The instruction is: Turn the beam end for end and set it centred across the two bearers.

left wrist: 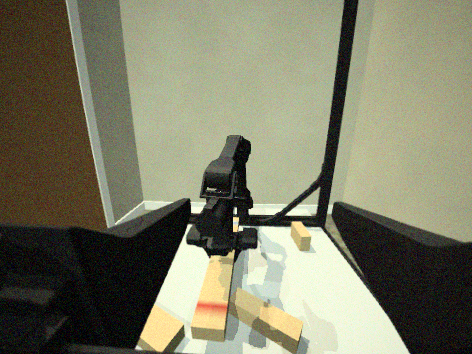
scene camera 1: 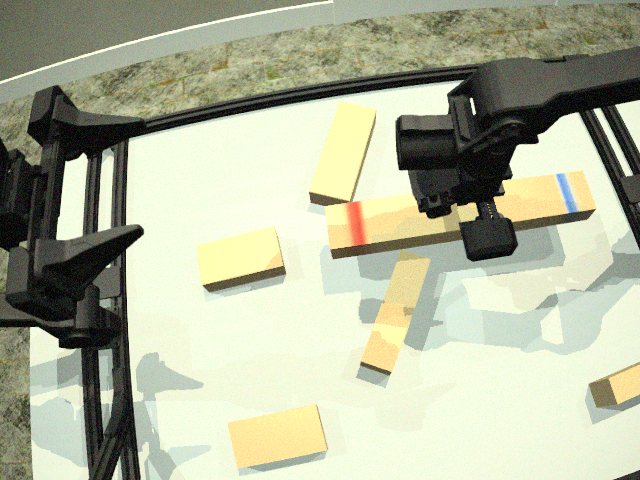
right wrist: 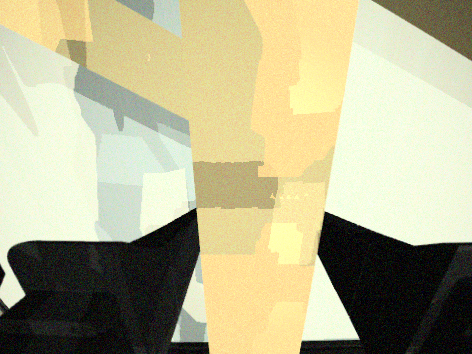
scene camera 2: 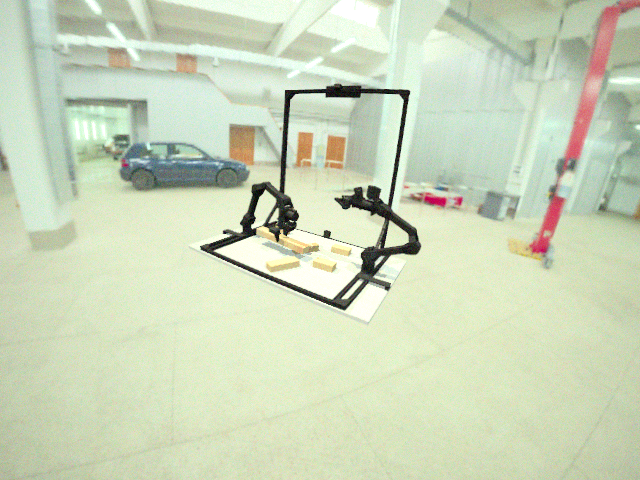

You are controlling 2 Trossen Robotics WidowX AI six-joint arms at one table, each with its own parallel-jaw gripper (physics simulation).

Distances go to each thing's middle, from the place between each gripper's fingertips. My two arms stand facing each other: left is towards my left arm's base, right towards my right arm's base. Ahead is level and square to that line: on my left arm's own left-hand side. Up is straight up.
The beam (scene camera 1: pixel 378 225) lies 10 mm above my right hand.
My left hand is 32 cm to the left of the beam, 32 cm above it and 6 cm short of it.
